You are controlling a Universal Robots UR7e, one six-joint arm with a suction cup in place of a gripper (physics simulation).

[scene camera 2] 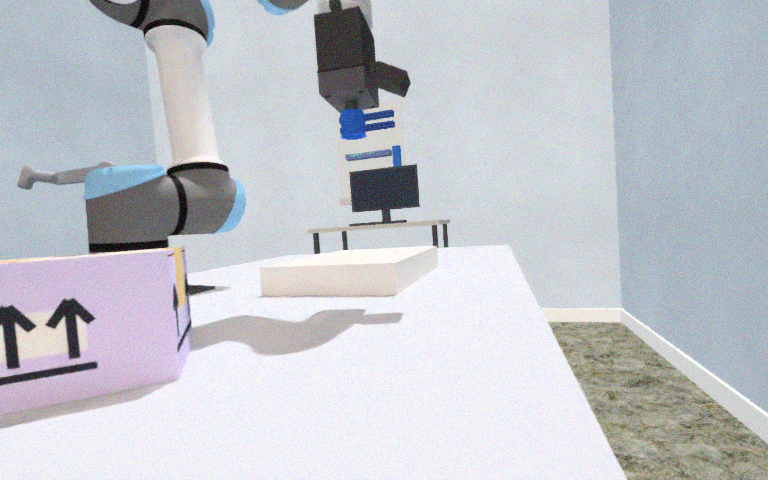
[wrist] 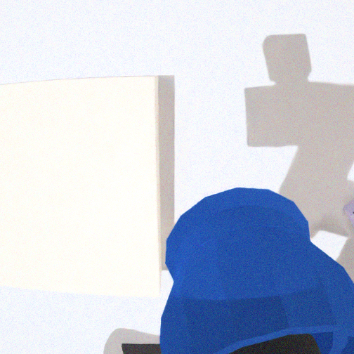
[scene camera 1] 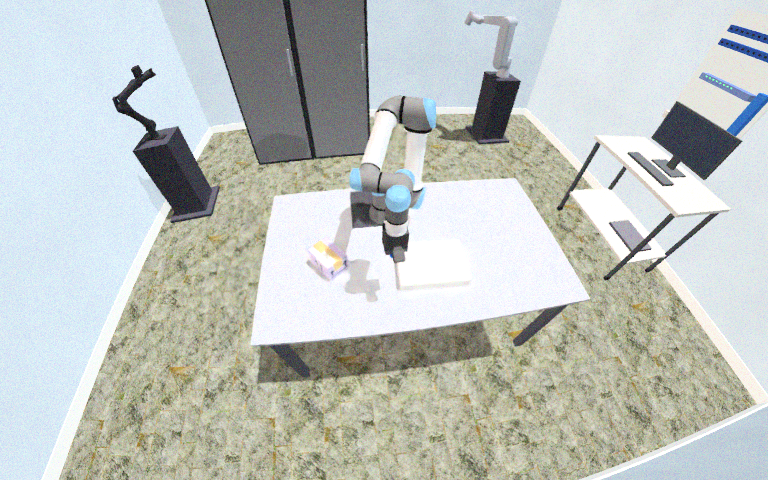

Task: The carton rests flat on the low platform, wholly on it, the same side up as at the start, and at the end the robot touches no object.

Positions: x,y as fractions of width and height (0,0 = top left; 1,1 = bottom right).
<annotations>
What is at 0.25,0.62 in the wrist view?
A low cream platform.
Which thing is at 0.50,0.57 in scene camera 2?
A low cream platform.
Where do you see the suction cup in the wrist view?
0.69,0.76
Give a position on a lilac carton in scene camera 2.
0.11,0.68
</annotations>
